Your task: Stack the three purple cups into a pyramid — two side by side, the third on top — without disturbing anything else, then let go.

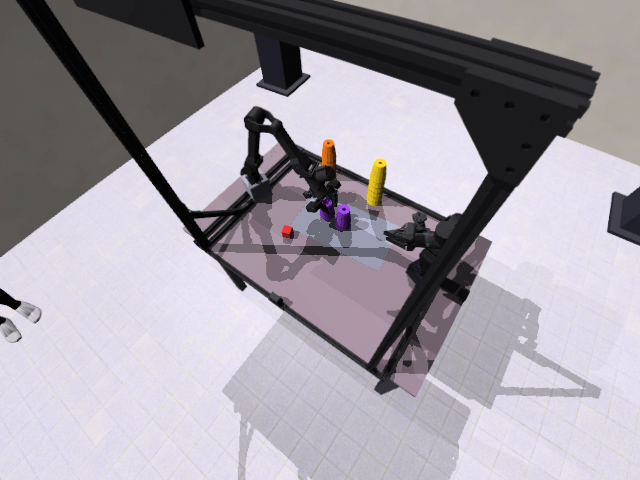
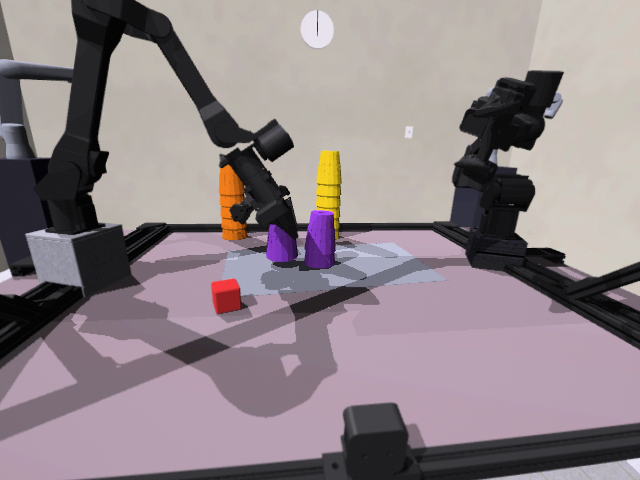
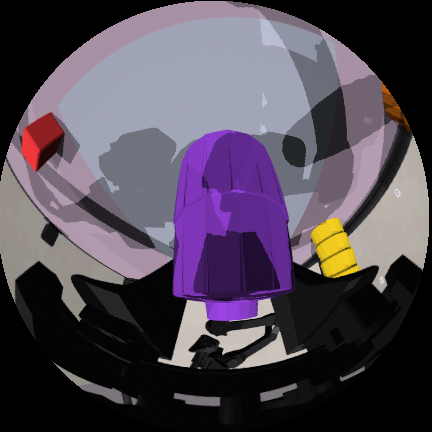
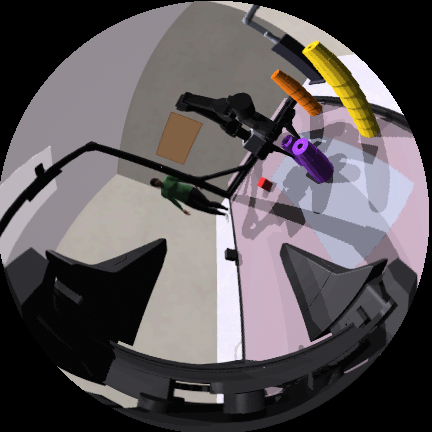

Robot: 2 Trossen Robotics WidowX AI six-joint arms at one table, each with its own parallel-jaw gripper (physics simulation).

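Places are measured from the left arm's base along level axes (x left, y ahead, z down), in centimetres.
Pixels of known places: left gripper, fingertip midpoint: (image 1: 332,210) (image 2: 296,234); right gripper, fingertip midpoint: (image 1: 384,235) (image 2: 464,141) (image 3: 182,362) (image 4: 225,247); left arm's base, origin of the base link: (image 1: 254,178) (image 2: 76,228) (image 4: 247,136); right arm's base, origin of the base link: (image 1: 427,267) (image 2: 496,234).
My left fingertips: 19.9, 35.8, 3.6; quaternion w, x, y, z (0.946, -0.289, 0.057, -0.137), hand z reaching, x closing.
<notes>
For each thing: its top centre in the pictures, then the offset to it from my left fingertips, as dx, dy, dz. Level surfaces: height alone.
- purple cup, middle of its top: (image 3: 245,300) (image 2: 282,217) (image 4: 287,139) (image 1: 327,201) -0.5, -3.1, -3.7
- blue-grey mat, its level: dz +7.0
- purple cup stack, middle of its top: (image 3: 235,317) (image 2: 322,211) (image 4: 300,144) (image 1: 344,208) +2.6, +5.3, -5.0
- orange cup stack, middle of its top: (image 2: 229,161) (image 4: 273,74) (image 1: 327,143) +14.6, -23.4, -14.5
- red cube, middle of its top: (image 2: 225,284) (image 4: 260,181) (image 1: 286,229) -21.2, -5.7, +3.0
A purple cup (image 1: 326,211) (image 2: 281,246) (image 3: 230,240) is between the fingers of my left gripper (image 1: 325,200) (image 3: 227,253), which is shut on it. It is upside down, with its rim low over the blue-grey mat (image 1: 372,253) (image 2: 403,268); I cannot tell whether it touches. Right beside it, to its right, a purple cup stack (image 1: 343,219) (image 2: 320,240) (image 4: 317,162) stands upside down on the mat. It looks taller than one cup, perhaps two nested; no third cup shows separately. My right gripper (image 1: 403,231) (image 4: 225,247) is open and empty, raised at the right.
A yellow cup stack (image 1: 376,183) (image 2: 328,170) (image 3: 334,247) stands behind the purple cups. An orange cup stack (image 1: 328,153) (image 2: 231,186) (image 4: 297,94) stands at the back left, behind my left arm. A red cube (image 1: 286,231) (image 2: 225,296) (image 3: 42,141) lies left of the mat.
</notes>
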